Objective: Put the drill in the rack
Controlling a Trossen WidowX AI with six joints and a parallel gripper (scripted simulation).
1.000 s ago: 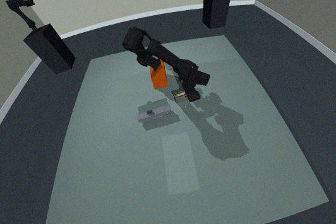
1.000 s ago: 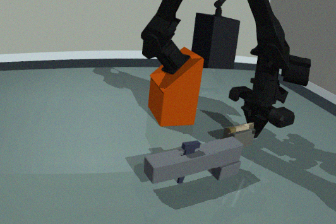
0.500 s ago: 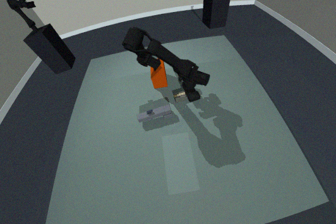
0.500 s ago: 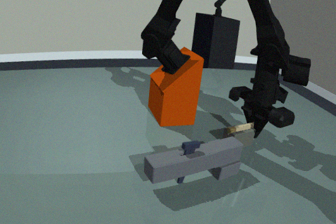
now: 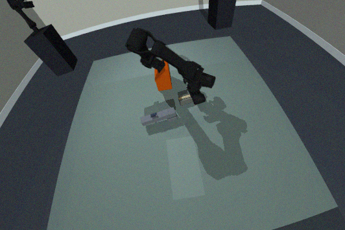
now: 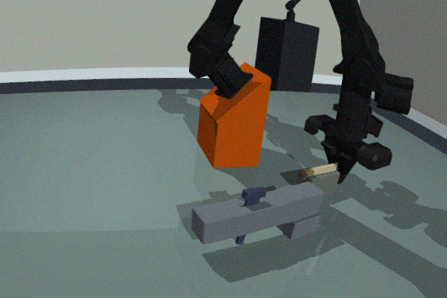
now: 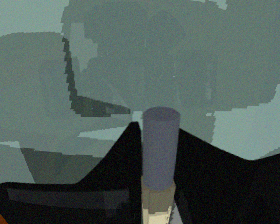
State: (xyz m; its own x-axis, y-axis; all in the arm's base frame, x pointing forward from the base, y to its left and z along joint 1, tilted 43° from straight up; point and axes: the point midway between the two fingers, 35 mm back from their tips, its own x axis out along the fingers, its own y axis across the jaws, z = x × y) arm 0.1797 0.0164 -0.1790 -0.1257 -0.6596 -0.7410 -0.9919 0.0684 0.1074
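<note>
The drill is 40 mm to the right of my gripper tip and 30 mm above it. Also, from my gripper tip: dark blue key 240 mm to the right, 80 mm ahead, 40 mm above; then grey-brown rack 50 mm to the right, 10 mm above; then grey block 220 mm to the right, 80 mm ahead, 30 mm above.
</note>
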